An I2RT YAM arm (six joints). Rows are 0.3 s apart.
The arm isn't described. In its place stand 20 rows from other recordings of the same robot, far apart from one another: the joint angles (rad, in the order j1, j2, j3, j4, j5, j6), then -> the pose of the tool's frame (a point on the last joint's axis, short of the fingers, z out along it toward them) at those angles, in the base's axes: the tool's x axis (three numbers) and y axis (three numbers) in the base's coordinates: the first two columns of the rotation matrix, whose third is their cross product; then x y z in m.
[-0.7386 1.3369 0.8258 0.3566 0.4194 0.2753] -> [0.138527 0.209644 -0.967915 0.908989 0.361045 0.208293 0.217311 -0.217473 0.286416]
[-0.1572 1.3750 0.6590 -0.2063 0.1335 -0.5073] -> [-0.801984 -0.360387 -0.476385 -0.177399 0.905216 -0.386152 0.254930 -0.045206 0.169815]
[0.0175 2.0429 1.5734 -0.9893 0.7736 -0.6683] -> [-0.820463 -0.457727 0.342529 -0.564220 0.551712 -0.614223 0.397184 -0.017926 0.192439]
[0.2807 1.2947 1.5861 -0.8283 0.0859 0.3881] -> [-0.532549 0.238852 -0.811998 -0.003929 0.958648 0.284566 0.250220 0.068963 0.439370]
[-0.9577 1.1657 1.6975 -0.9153 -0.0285 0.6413] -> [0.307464 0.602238 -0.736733 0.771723 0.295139 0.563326 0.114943 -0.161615 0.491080]
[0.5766 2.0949 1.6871 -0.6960 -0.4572 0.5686] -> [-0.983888 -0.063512 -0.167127 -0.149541 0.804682 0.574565 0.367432 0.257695 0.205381]
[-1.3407 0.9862 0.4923 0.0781 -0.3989 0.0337] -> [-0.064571 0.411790 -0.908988 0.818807 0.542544 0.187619 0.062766 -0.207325 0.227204]
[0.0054 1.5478 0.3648 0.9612 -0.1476 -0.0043] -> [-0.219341 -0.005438 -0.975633 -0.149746 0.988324 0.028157 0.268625 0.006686 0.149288]
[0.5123 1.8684 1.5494 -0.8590 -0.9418 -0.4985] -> [-0.440375 -0.570377 -0.693354 -0.875235 0.100627 0.473115 0.321647 0.213916 0.258320]
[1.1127 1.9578 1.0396 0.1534 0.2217 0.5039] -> [-0.656730 -0.266803 -0.705353 -0.556902 0.802253 0.215057 0.181500 0.350395 0.124475]
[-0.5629 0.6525 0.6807 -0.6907 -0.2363 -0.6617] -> [-0.633271 -0.306777 -0.710532 -0.033477 0.928082 -0.370868 0.122068 -0.067169 0.273875]
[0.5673 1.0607 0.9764 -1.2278 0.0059 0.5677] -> [-0.975649 0.015904 -0.218759 -0.013608 0.991057 0.132744 0.142065 0.090270 0.277099]
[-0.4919 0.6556 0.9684 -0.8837 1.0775 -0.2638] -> [-0.688489 0.228832 -0.688199 0.722346 0.131587 -0.678897 0.074945 -0.075731 0.357828]
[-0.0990 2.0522 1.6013 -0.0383 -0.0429 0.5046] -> [-0.379811 0.523114 -0.762952 0.279538 0.851101 0.444394 0.483386 -0.046478 0.243247]
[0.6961 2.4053 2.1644 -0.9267 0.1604 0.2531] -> [-0.829795 -0.371275 -0.416646 -0.389537 0.919960 -0.043976 0.395513 0.323099 0.190215]
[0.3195 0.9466 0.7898 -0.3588 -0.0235 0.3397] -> [-0.552449 0.168099 -0.816420 -0.158386 0.940440 0.300810 0.201399 0.067511 0.294691]
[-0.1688 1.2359 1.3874 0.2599 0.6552 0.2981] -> [0.577644 0.137801 -0.804573 0.537814 0.677228 0.502114 0.252725 -0.065074 0.500002]
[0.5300 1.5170 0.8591 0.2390 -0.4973 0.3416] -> [-0.605476 -0.013525 -0.795749 -0.655352 0.575784 0.488863 0.278331 0.182763 0.231963]
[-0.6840 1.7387 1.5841 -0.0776 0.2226 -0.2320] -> [-0.353565 -0.001076 -0.935409 0.720840 0.636989 -0.273195 0.321515 -0.272271 0.370328]
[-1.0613 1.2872 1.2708 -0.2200 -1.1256 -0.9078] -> [-0.029313 -0.643412 -0.764959 -0.122044 0.761866 -0.636133 0.164092 -0.227828 0.402008]
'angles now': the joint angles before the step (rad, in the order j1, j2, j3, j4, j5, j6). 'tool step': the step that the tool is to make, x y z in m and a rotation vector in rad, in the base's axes. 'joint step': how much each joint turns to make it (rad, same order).
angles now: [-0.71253 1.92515 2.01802 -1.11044 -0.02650 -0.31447]
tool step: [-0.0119 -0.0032 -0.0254 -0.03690 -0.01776 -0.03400]
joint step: [-0.02378 -0.07751 -0.21715 0.17739 0.01887 0.00001]
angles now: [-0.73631 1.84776 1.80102 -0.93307 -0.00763 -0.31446]
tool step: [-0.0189 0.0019 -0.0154 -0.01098 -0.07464 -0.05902]
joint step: [-0.03097 -0.09468 -0.19530 0.16346 -0.01854 0.04784]
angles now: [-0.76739 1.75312 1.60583 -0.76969 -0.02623 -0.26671]
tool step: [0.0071 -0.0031 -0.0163 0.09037 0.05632 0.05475]
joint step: [0.00224 0.06307 0.03780 -0.07948 -0.05118 -0.02858]
